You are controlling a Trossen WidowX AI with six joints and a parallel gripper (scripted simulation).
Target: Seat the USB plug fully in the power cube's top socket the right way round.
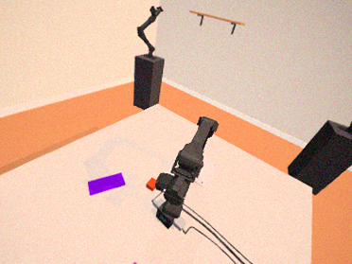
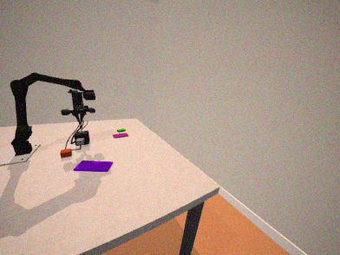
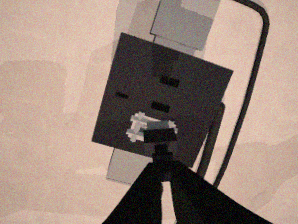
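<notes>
Now: the dark USB plug 2 cm below my gripper tip. Also, from my gripper tip: magenta piece: 26 cm ahead, 13 cm below, 1 cm to the right; then small orange block: 16 cm to the right, 12 cm below, 10 cm behind; then pale-rimmed socket: 7 cm below, 1 cm to the left.
</notes>
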